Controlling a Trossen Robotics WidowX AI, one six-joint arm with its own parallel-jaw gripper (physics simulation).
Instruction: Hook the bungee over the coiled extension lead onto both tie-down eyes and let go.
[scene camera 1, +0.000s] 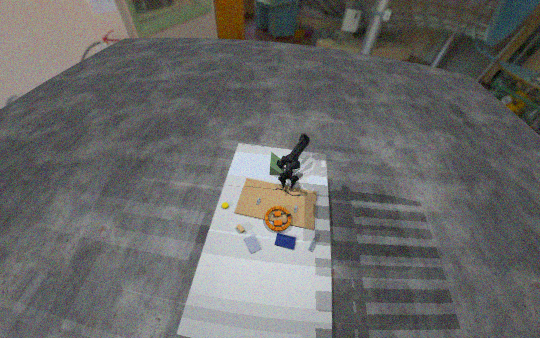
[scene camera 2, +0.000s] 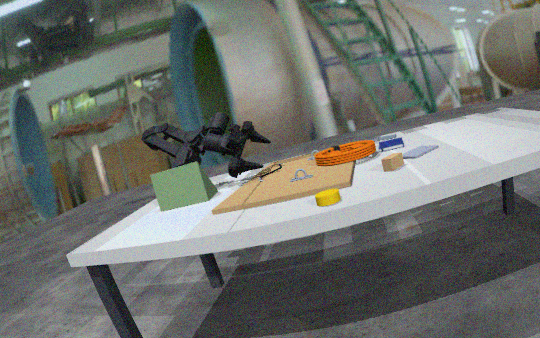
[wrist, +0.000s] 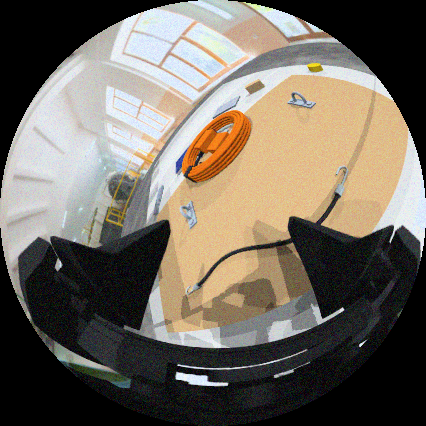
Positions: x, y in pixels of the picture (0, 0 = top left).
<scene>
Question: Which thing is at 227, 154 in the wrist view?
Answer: An orange coiled extension lead.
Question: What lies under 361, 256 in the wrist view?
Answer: My gripper.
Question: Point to my gripper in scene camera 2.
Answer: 267, 154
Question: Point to an orange coiled extension lead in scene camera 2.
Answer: At 335, 155
</scene>
